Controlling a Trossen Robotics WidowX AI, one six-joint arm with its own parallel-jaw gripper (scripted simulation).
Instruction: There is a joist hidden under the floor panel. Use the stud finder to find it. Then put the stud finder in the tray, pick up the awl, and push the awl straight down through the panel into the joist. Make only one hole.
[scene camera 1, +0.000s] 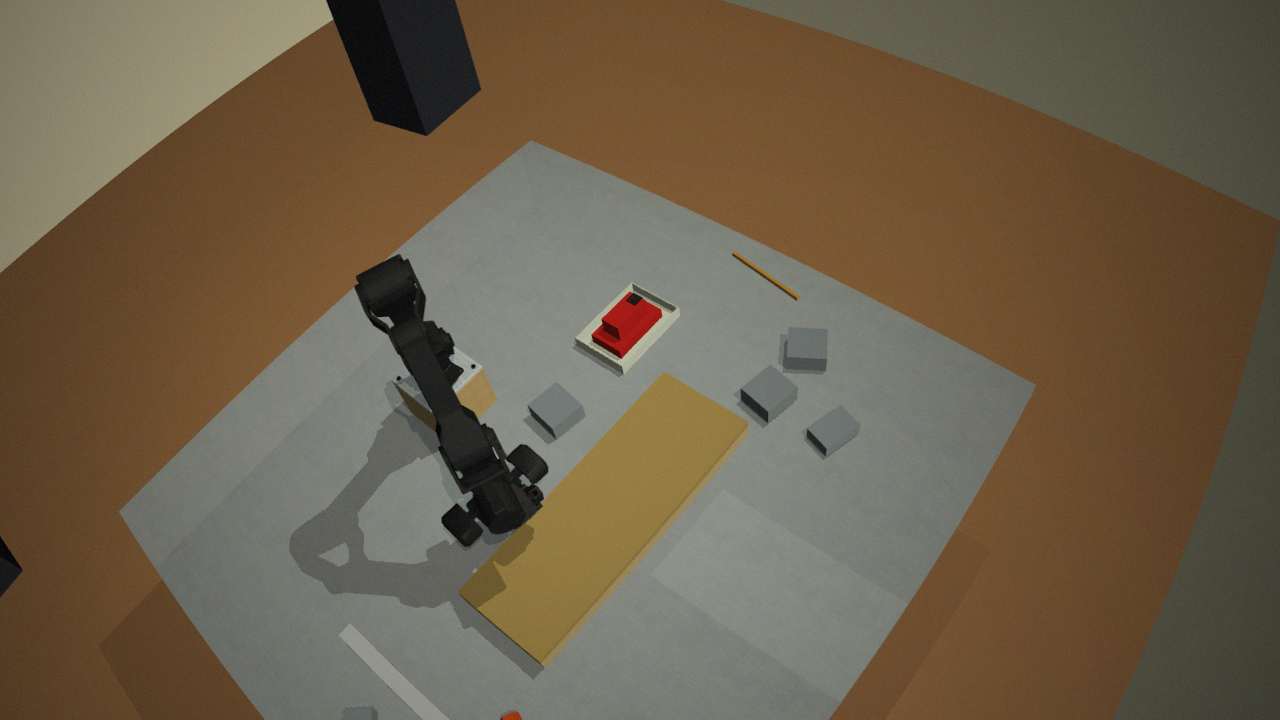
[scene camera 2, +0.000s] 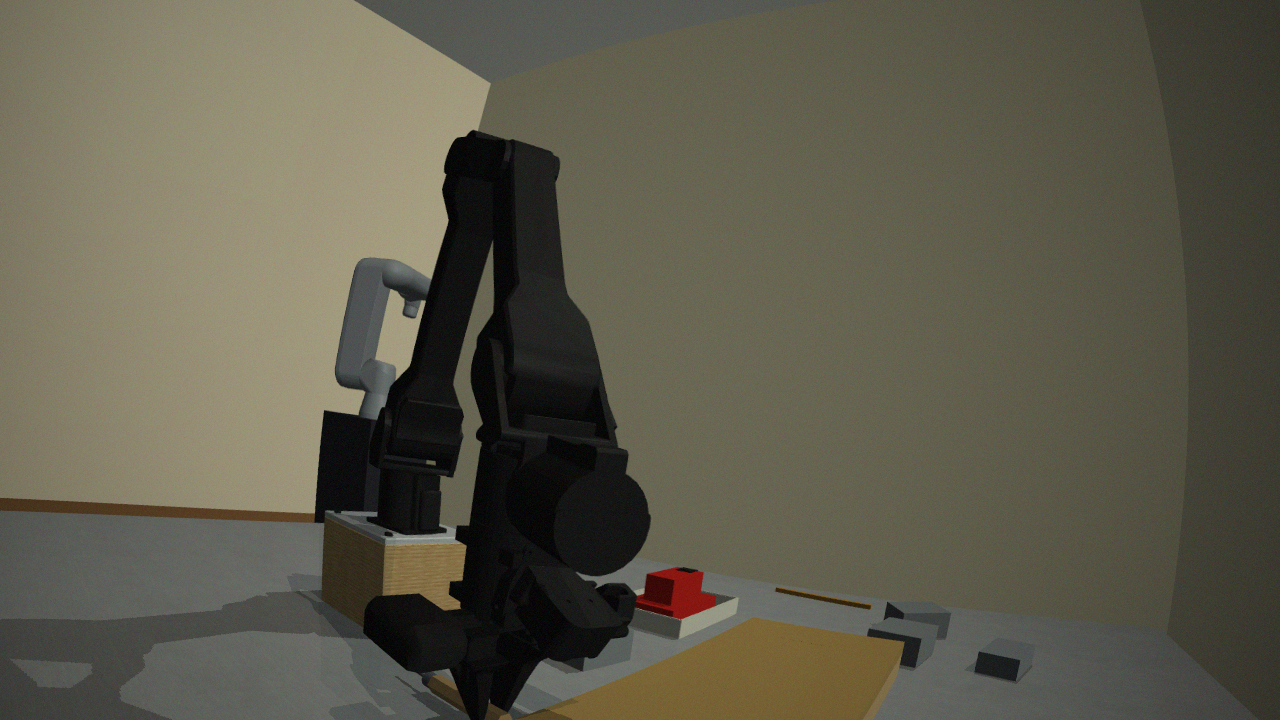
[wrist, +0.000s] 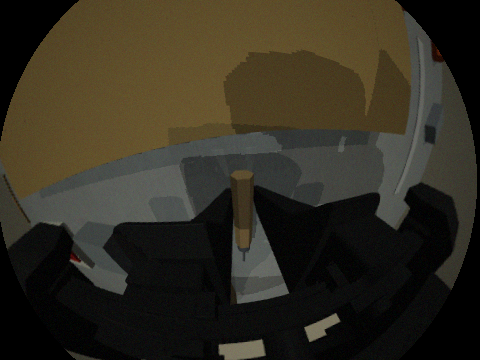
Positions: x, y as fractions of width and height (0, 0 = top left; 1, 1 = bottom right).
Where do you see a tray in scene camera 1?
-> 0.52, 0.44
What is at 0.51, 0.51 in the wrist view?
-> An awl.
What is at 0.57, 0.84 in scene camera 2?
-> A tray.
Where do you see the gripper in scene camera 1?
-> At 0.39, 0.71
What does the gripper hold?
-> An awl.
